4 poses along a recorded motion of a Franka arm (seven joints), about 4.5 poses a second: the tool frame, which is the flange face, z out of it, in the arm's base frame.
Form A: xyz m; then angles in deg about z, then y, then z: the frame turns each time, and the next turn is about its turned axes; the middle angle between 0 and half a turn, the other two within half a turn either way.
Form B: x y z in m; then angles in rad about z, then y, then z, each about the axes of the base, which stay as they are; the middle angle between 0 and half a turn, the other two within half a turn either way. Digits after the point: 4 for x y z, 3 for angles.
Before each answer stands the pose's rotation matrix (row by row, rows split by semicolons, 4 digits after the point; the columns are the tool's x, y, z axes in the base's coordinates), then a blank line. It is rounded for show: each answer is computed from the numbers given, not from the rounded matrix.
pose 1, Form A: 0.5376 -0.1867 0.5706 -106.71 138.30 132.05
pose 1, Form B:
0.5674 -0.8009 -0.1913; -0.6925 -0.3384 -0.6371; 0.4456 0.4940 -0.7466

0.5376 -0.1867 0.5706 2.305 2.414 -1.862
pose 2, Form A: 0.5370 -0.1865 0.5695 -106.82 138.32 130.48
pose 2, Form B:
0.5878 -0.7858 -0.1924; -0.6842 -0.3559 -0.6365; 0.4317 0.5058 -0.7469

0.5370 -0.1865 0.5695 2.277 2.414 -1.864
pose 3, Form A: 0.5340 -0.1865 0.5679 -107.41 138.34 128.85
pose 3, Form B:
0.6029 -0.7726 -0.1989; -0.6802 -0.3675 -0.6343; 0.4170 0.5177 -0.7471

0.5340 -0.1865 0.5679 2.249 2.414 -1.875
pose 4, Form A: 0.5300 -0.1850 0.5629 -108.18 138.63 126.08
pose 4, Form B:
0.6300 -0.7488 -0.2062; -0.6721 -0.3925 -0.6279; 0.3892 0.5342 -0.7505

0.5300 -0.1850 0.5629 2.201 2.420 -1.888
